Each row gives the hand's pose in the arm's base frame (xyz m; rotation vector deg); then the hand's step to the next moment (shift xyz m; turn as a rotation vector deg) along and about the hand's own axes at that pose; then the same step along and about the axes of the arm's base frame.
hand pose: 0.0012 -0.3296 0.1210 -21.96 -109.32 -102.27
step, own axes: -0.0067 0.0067 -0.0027 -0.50 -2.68 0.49
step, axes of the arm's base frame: 0.0095 -0.0011 0.0022 -1.06 0.27 -2.55
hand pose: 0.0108 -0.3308 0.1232 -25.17 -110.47 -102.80
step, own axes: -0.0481 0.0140 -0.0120 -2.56 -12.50 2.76
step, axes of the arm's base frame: 0.0492 -0.0067 -0.0136 -4.80 1.76 -12.01
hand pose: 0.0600 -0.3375 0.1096 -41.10 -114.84 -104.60
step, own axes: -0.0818 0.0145 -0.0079 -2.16 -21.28 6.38
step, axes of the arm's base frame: 0.0744 -0.0185 -0.0330 -9.82 4.96 -19.42
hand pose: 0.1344 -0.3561 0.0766 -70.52 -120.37 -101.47
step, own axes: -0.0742 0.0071 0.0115 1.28 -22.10 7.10
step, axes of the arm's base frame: 0.0579 -0.0266 -0.0403 -12.34 7.29 -18.30
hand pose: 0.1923 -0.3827 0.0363 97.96 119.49 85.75
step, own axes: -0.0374 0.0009 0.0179 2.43 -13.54 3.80
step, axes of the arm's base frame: 0.0253 -0.0180 -0.0275 -8.51 5.40 -10.10
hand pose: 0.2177 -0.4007 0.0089 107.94 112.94 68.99
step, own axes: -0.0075 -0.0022 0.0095 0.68 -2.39 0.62
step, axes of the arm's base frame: 0.0056 -0.0024 -0.0107 -1.58 1.16 -1.65
